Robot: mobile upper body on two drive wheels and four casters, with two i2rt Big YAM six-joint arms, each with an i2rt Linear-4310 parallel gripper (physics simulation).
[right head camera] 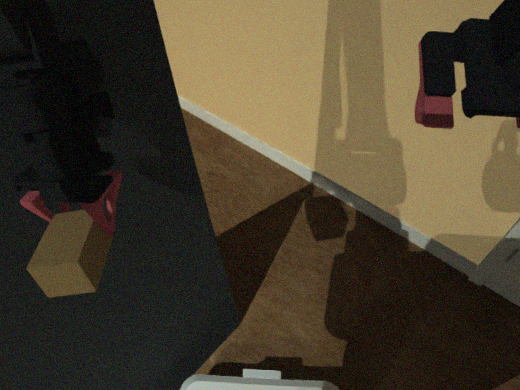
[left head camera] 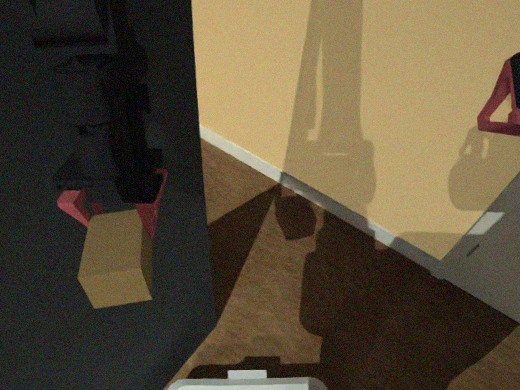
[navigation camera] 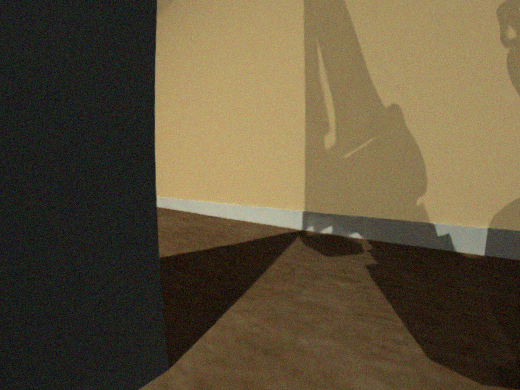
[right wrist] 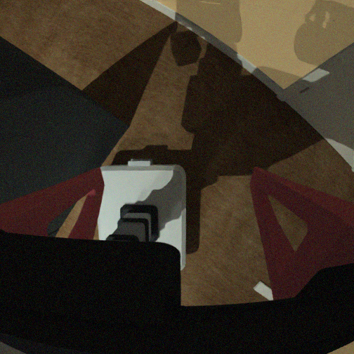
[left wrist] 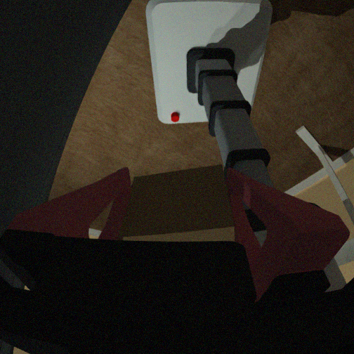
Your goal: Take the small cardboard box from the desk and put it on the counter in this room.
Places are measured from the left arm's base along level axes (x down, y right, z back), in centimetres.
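Where they show: right gripper, fingertip midpoint: (right head camera: pixel 468 118) (left head camera: pixel 518 127).
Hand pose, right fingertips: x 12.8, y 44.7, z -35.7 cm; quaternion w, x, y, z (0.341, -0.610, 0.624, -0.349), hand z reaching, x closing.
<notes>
After its pixels a point has its place.
The small cardboard box (left head camera: pixel 114 250) @(y 4.0, x 24.1, z -27.9 cm) (right head camera: pixel 62 245) @(y 4.0, x 24.1, z -27.9 cm) (left wrist: pixel 180 202) is held in my left gripper (left head camera: pixel 120 229) @(y 3.1, x 29.5, z -33.1 cm) (right head camera: pixel 80 225) @(y 3.1, x 29.5, z -33.1 cm) (left wrist: pixel 177 175), whose red fingers are shut on its two sides. It is in the air in front of a large dark flat panel (left head camera: pixel 180 280) @(y 2.4, x 79.1, z -50.8 cm) (right head camera: pixel 190 280) @(y 2.5, x 81.0, z -51.0 cm) (navigation camera: pixel 75 200) @(y 4.8, x 119.2, z -53.9 cm) at the left. I cannot tell whether this panel belongs to the counter. My right gripper (right wrist: pixel 176 175) (right head camera: pixel 477 120) @(y 44.7, x 12.8, z -35.7 cm) is open and empty at the right, over the floor. The desk top and a counter top do not show in these views.
The dark panel stands close at the left. A yellow wall (left head camera: pixel 240 75) @(y 18.2, x 87.3, z -157.9 cm) (navigation camera: pixel 225 100) @(y -0.7, x 68.9, z -172.5 cm) with a pale baseboard (left head camera: pixel 240 150) @(y 19.5, x 133.9, z -155.3 cm) (navigation camera: pixel 225 209) @(y -0.9, x 136.4, z -171.0 cm) runs ahead. A grey panel (left head camera: pixel 492 250) @(y 122.0, x 108.2, z -75.5 cm) (right wrist: pixel 335 107) is at the right. My white base (left wrist: pixel 175 30) (right wrist: pixel 115 185) is below. A pale bar (left wrist: pixel 322 157) lies behind.
</notes>
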